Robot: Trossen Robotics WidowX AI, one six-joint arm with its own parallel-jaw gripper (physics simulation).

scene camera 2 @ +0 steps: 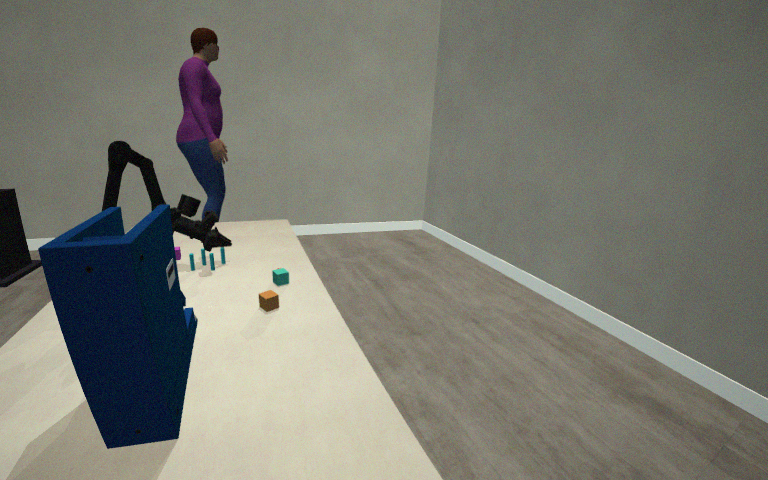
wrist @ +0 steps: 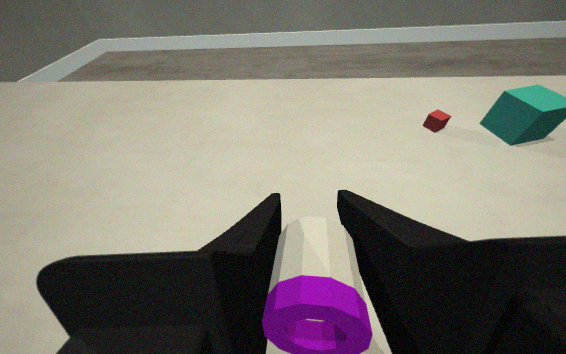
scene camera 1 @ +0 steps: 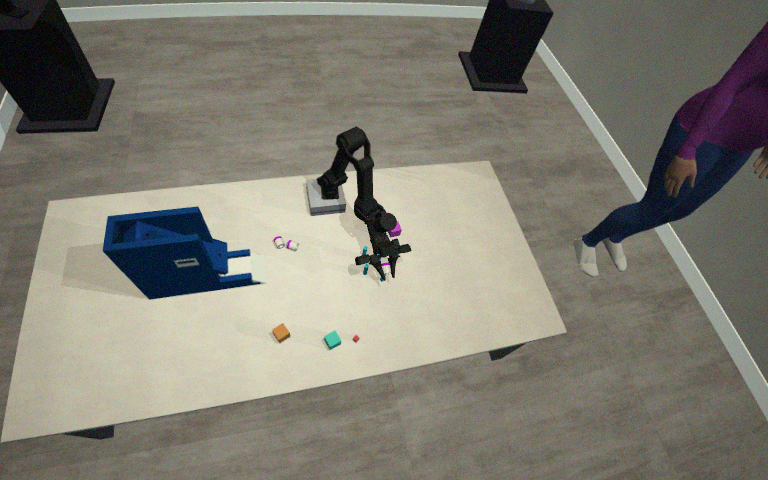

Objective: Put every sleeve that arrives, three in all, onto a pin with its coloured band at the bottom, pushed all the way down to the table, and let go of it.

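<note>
My gripper [scene camera 1: 387,276] [scene camera 2: 229,243] [wrist: 308,200] is shut on a white sleeve [scene camera 1: 386,268] [wrist: 314,250] with a purple band. In the wrist view the banded end faces the camera and the plain end points away between the fingers. The gripper is over the group of upright teal pins [scene camera 1: 365,268] [scene camera 2: 211,261], above their tops in scene camera 2. The arm partly hides the pins in scene camera 1. Two other purple-banded sleeves, one on the left [scene camera 1: 279,242] and one on the right [scene camera 1: 292,245], lie close together between the blue dispenser and the pins.
The blue dispenser [scene camera 1: 181,277] [scene camera 2: 113,339] stands on the left of the table. A magenta cube [scene camera 1: 395,229] [scene camera 2: 177,253] is behind the pins. An orange cube [scene camera 1: 280,332] [scene camera 2: 269,301], a teal cube [scene camera 1: 332,340] [scene camera 2: 280,276] [wrist: 525,117] and a small red cube [scene camera 1: 356,338] [wrist: 436,121] lie nearer the front edge.
</note>
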